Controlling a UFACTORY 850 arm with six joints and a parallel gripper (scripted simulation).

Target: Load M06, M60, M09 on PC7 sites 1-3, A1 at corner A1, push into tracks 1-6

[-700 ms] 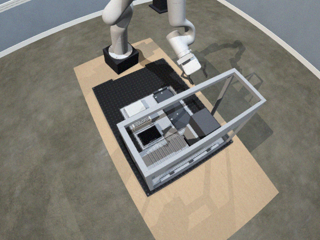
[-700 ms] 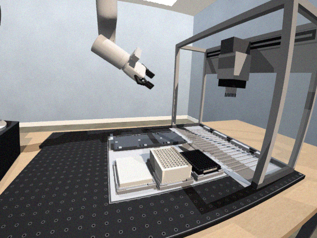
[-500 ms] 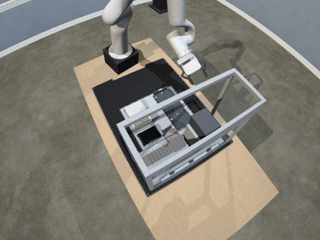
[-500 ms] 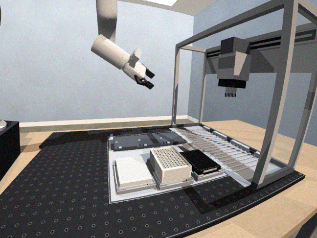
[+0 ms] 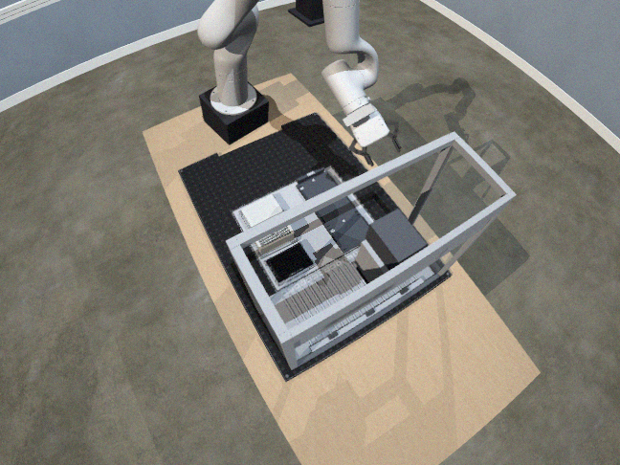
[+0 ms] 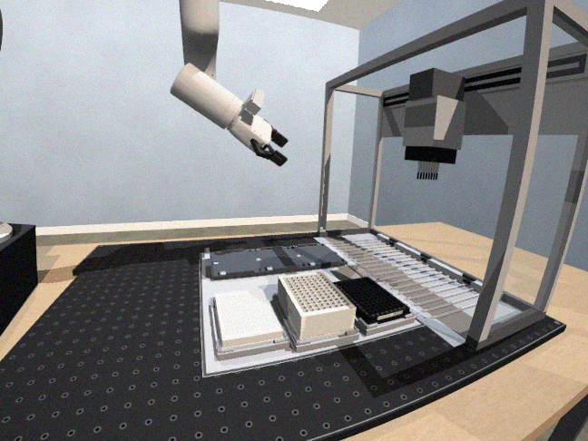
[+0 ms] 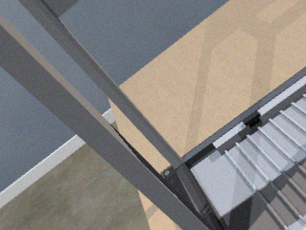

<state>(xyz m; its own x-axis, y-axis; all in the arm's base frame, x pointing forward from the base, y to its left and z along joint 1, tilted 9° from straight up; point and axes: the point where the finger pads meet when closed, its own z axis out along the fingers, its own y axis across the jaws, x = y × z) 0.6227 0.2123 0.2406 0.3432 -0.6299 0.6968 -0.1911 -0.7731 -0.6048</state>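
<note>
The white 96-well plate is 370 mm to the right of my hand, 230 mm below it and 60 mm behind it. Round my hand: dark carrier PC7 (250 mm below, 130 mm to the right, 50 mm behind); then frame post (160 mm ahead, 40 mm to the left, 20 mm below); then frame beam (240 mm to the right, 200 mm above, 150 mm ahead).
</note>
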